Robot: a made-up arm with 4 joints. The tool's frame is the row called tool. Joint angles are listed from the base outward.
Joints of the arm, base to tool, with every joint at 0 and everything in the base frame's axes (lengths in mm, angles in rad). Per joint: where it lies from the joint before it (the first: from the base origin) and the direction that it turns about. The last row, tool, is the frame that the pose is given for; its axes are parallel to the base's.
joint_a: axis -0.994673 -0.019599 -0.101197 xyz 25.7 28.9 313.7
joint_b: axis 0 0 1 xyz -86.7 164.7 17.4
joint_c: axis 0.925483 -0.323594 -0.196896 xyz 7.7 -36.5 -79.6
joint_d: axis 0 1 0 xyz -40 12.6 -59.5
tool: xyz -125.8 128 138.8
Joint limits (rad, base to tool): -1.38..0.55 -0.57..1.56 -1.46..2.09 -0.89..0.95
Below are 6 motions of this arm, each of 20 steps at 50 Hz.
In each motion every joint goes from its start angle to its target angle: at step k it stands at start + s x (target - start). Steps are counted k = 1, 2, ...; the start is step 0. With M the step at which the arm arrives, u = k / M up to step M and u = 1 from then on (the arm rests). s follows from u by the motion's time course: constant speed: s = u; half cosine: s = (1 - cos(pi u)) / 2; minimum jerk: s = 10 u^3 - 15 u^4 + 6 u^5.
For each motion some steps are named. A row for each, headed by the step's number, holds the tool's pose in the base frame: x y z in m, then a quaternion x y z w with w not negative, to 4 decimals.
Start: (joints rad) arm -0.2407 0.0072 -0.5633 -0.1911
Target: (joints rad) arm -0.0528 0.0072 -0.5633 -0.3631
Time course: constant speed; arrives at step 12
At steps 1, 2, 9, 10, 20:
1: -0.2612 0.2889 0.3250 -0.1406 -0.0200 0.0942 0.9854
2: -0.2626 0.2885 0.3191 -0.1477 -0.0264 0.0946 0.9842
9: -0.2717 0.2831 0.2778 -0.1965 -0.0703 0.1002 0.9728
10: -0.2729 0.2819 0.2719 -0.2034 -0.0765 0.1014 0.9708
20: -0.2752 0.2790 0.2602 -0.2172 -0.0887 0.1041 0.9665

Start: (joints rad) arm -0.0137 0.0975 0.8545 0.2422
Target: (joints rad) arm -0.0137 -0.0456 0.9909 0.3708
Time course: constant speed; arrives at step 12
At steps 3, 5, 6, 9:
3: -0.1996 0.1985 0.4053 0.4121 -0.0014 -0.0007 0.9111
5: -0.1973 0.1971 0.4070 0.4219 -0.0002 -0.0079 0.9066
6: -0.1962 0.1963 0.4078 0.4267 0.0003 -0.0114 0.9043
9: -0.1931 0.1939 0.4100 0.4414 0.0012 -0.0214 0.8971

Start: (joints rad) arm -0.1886 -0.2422 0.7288 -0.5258
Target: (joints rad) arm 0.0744 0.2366 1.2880 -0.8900
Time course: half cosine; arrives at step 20
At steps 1, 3, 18, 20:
1: -0.2276 0.3473 0.3625 0.3375 -0.3594 -0.2848 0.8221
3: -0.2302 0.3463 0.3578 0.3441 -0.3698 -0.2812 0.8160
18: -0.2609 0.3166 0.2997 0.4786 -0.4743 -0.2524 0.6945
20: -0.2614 0.3156 0.2992 0.4820 -0.4748 -0.2530 0.6916

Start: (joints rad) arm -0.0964 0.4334 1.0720 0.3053
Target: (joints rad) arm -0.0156 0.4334 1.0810 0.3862
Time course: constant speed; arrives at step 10
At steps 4, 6, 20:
4: -0.1806 0.1167 0.4115 0.5040 0.0821 0.1738 0.8420
6: -0.1777 0.1176 0.4110 0.4966 0.0897 0.1765 0.8451
20: -0.1720 0.1195 0.4100 0.4817 0.1049 0.1814 0.8509

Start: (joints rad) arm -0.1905 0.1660 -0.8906 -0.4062
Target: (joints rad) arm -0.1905 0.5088 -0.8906 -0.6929
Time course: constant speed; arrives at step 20
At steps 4, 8, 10, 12, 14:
4: -0.3019 0.2000 0.2606 -0.2707 -0.1420 0.2765 0.9111
8: -0.3036 0.1762 0.2506 -0.2585 -0.1827 0.3128 0.8955
10: -0.3034 0.1643 0.2455 -0.2516 -0.2027 0.3306 0.8867
12: -0.3025 0.1524 0.2403 -0.2442 -0.2224 0.3482 0.8773
14: -0.3008 0.1406 0.2350 -0.2363 -0.2418 0.3655 0.8672

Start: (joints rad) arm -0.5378 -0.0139 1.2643 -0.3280
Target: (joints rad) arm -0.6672 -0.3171 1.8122 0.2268
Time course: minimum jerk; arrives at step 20
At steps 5, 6, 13, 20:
5: -0.2605 0.1856 0.4727 0.7298 -0.2270 -0.2729 0.5843
6: -0.2595 0.1791 0.4737 0.7415 -0.2208 -0.2741 0.5712
13: -0.2580 0.1236 0.4596 0.8451 -0.1920 -0.2601 0.4257
20: -0.2608 0.1100 0.4449 0.8758 -0.1983 -0.2434 0.3666

